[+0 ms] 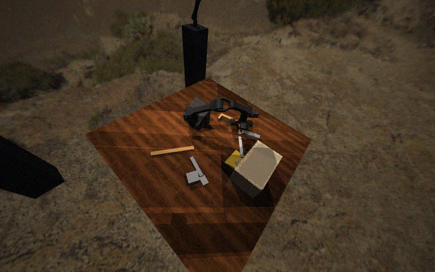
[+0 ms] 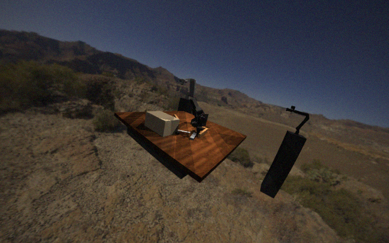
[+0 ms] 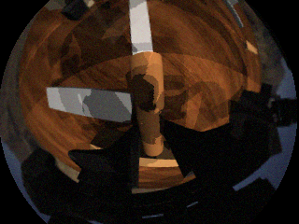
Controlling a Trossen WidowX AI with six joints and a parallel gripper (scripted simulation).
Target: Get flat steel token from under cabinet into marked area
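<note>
My gripper tip is 110 mm short of the grey bar and 20 mm to the right of it. Round my gripper tip: steel token: 180 mm ahead, 280 mm to the right; wooden stick: 220 mm behind, 540 mm to the right; grey scraper: 40 mm ahead, 520 mm to the right.
</note>
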